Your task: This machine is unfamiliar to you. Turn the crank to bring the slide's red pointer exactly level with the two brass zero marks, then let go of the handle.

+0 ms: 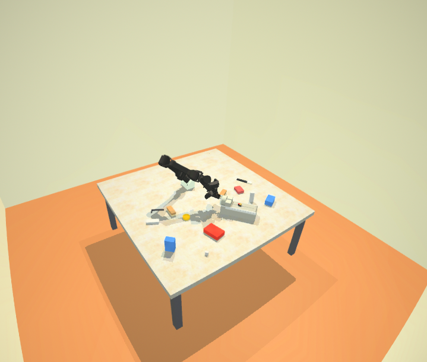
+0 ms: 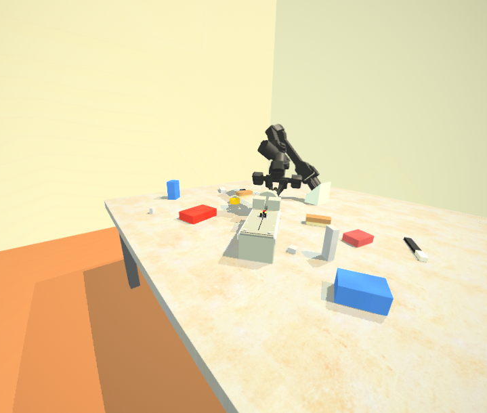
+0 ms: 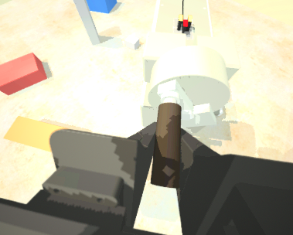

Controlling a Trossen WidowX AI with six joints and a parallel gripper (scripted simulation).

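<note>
Right now my gripper tip is 20 mm below the crank and 10 mm to the left of it. Also, from my gripper tip: brown crank handle: 30 mm above, 10 mm to the right, 10 mm behind; then red pointer: 130 mm ahead, 80 mm to the left, 10 mm below; then yellow disc: 270 mm to the right, 80 mm below, 20 mm behind.
</note>
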